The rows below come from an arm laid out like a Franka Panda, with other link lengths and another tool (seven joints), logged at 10 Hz.
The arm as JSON. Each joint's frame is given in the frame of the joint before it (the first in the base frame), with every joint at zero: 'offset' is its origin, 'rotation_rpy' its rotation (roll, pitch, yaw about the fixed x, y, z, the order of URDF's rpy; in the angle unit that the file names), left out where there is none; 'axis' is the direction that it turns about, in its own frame. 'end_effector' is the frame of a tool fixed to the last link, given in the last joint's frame.
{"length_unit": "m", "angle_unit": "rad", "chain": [
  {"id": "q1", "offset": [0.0, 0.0, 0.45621], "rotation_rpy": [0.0, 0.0, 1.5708], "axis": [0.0, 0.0, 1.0]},
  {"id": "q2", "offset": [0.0, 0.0, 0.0], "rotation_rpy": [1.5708, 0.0, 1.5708], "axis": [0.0, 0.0, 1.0]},
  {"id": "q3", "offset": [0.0, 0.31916, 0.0], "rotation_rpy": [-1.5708, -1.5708, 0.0], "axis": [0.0, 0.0, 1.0]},
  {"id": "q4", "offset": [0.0, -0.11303, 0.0], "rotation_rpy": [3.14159, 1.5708, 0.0], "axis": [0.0, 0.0, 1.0]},
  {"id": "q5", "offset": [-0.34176, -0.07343, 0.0], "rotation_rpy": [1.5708, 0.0, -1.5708], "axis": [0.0, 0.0, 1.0]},
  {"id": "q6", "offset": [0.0, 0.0, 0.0], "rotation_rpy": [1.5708, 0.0, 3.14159], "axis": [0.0, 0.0, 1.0]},
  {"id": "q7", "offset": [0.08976, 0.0, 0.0], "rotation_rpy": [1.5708, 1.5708, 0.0], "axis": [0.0, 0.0, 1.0]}
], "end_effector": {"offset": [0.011, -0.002, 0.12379], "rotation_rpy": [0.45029, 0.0, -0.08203]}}
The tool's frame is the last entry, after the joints.
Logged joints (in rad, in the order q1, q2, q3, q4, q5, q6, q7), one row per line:
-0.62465, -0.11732, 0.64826, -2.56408, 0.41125, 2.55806, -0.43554
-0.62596, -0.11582, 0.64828, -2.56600, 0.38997, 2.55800, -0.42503
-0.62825, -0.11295, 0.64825, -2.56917, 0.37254, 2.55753, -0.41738
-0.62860, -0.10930, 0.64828, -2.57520, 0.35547, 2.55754, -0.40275
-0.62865, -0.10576, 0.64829, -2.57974, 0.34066, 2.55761, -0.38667
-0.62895, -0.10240, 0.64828, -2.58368, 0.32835, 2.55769, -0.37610
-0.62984, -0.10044, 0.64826, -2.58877, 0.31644, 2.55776, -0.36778
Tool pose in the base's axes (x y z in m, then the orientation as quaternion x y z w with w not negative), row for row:
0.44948, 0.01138, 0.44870, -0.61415, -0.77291, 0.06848, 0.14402
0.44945, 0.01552, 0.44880, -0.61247, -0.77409, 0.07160, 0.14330
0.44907, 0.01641, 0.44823, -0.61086, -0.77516, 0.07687, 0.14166
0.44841, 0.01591, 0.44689, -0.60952, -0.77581, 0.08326, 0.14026
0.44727, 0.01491, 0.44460, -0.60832, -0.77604, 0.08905, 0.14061
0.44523, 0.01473, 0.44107, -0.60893, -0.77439, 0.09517, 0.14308
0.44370, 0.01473, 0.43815, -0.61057, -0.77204, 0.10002, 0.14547
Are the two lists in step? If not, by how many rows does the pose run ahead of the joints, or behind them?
The pose runs 2 rows behind the joints: the pose in row i belongs to the joints in row i - 2.
